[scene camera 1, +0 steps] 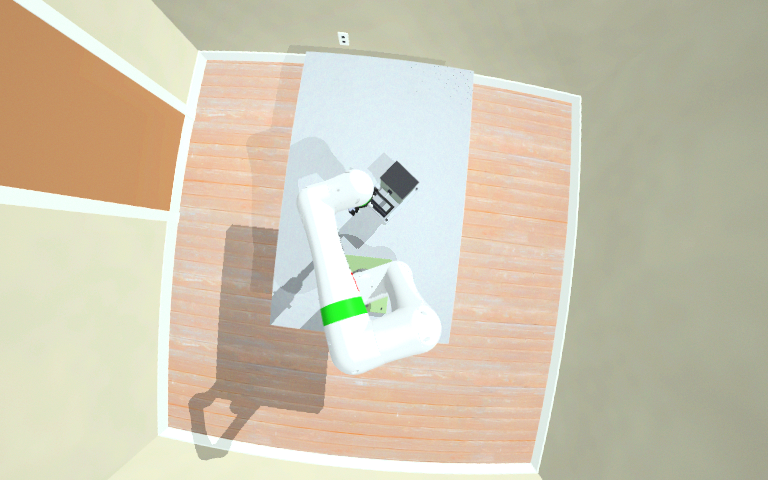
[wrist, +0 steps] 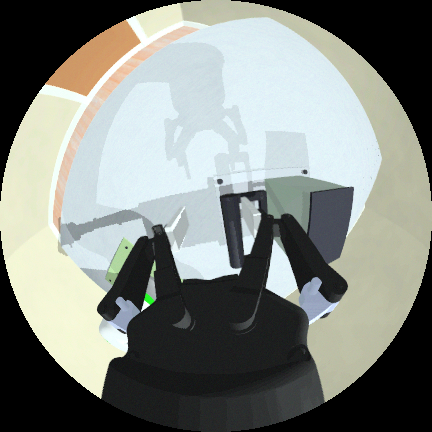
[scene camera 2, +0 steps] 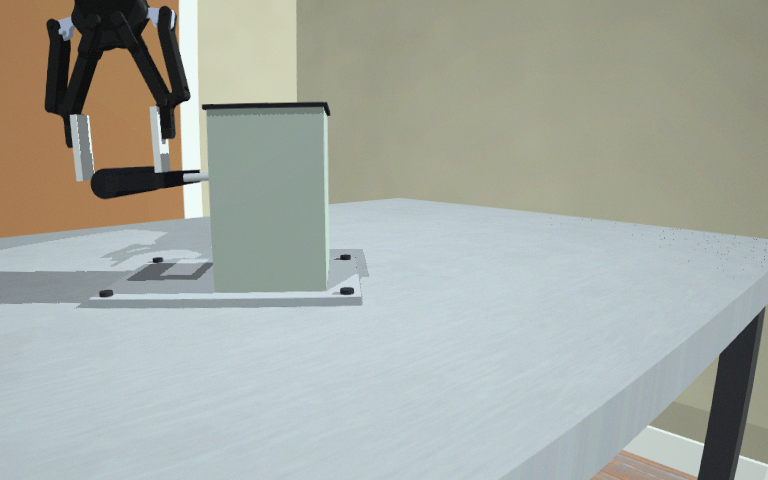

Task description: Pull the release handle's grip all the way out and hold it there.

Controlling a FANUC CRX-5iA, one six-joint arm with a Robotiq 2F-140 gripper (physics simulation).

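The release handle's black grip (scene camera 1: 378,210) (scene camera 2: 127,182) (wrist: 231,230) sticks out sideways from the grey-green housing with a dark lid (scene camera 1: 399,181) (scene camera 2: 269,198) (wrist: 287,197). A short pale rod (scene camera 2: 196,177) shows between grip and housing in scene camera 2. My gripper (scene camera 2: 122,174) (wrist: 213,211) points down over the grip and is open, its fingers partly closed. In the wrist view the right pad is inside the handle's loop, between bar and housing, close to the bar. The left pad is outside it, with a wide gap to the bar. The arm hides much of the gripper in scene camera 1.
The housing stands on a bolted base plate (scene camera 2: 169,301) on the pale table (scene camera 1: 351,96) (scene camera 2: 396,367) (wrist: 250,75). The arm's green base plate (scene camera 1: 365,262) (wrist: 119,257) is at the near end. The housing is close beside the right finger.
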